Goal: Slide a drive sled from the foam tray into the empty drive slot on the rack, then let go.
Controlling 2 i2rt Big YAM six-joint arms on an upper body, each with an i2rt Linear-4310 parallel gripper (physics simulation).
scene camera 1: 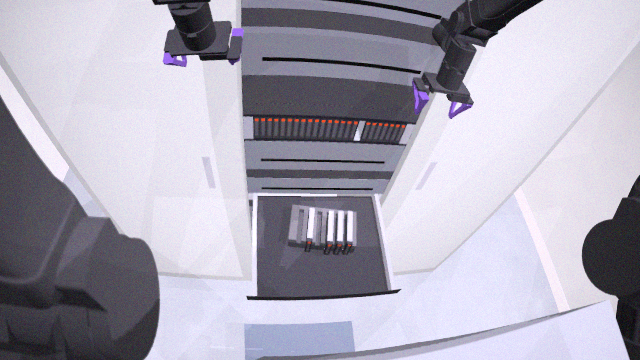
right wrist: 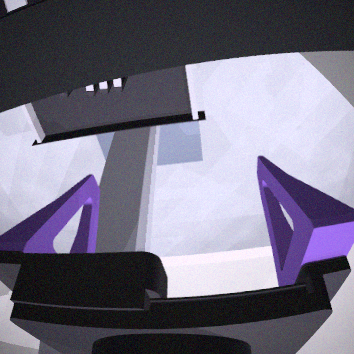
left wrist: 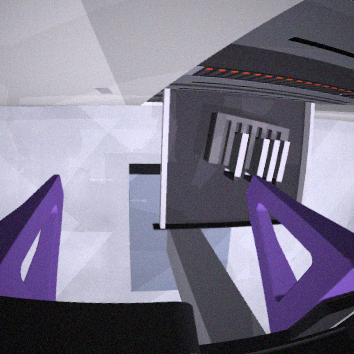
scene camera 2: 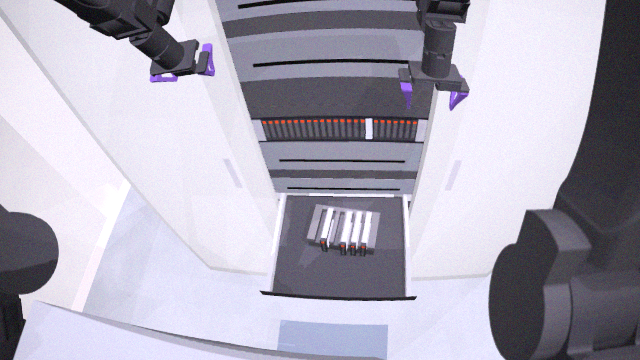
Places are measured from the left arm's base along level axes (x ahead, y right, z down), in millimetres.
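Where they show: left gripper, fingertip midpoint: (scene camera 1: 209, 63) (left wrist: 157, 183) (scene camera 2: 195, 76); right gripper, fingertip midpoint: (scene camera 1: 433, 115) (scene camera 2: 429, 108).
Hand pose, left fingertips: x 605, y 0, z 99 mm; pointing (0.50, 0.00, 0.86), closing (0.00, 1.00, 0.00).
Things, the pixels of their centre, and the offset from my left fingertips.
- grey foam tray, body centre: (left wrist: 246, 143) (scene camera 2: 344, 229) (scene camera 1: 322, 229) dy +302, dx -34, dz +600 mm
- white drive sled, body centre: (left wrist: 235, 155) (scene camera 1: 309, 230) (scene camera 2: 327, 230) dy +253, dx -61, dz +555 mm
The grey foam tray (scene camera 1: 295, 230) (scene camera 2: 314, 227) (left wrist: 216, 140) lies in the open drawer. One white drive sled (scene camera 1: 310, 225) (scene camera 2: 327, 225) (left wrist: 242, 155) stands in it apart from three more side by side; sled ends (right wrist: 103, 85) show in the right wrist view. The empty drive slot (scene camera 1: 358, 131) (scene camera 2: 369, 129) is a pale gap in the rack's row of orange-tipped drives (scene camera 1: 300, 129) (scene camera 2: 315, 130), right of its middle. My left gripper (scene camera 1: 204, 62) (scene camera 2: 187, 75) (left wrist: 157, 183) is open and empty at the upper left. My right gripper (scene camera 1: 435, 113) (scene camera 2: 430, 107) (right wrist: 176, 167) is open and empty at the upper right, near the drive row's right end.
The dark drawer (scene camera 1: 320, 280) (scene camera 2: 340, 280) (left wrist: 195, 215) (right wrist: 165, 100) sticks out below the rack. White door panels (scene camera 1: 150, 150) (scene camera 2: 480, 150) stand at both sides. A dark surface (right wrist: 200, 30) fills the top of the right wrist view and hides part of the drawer.
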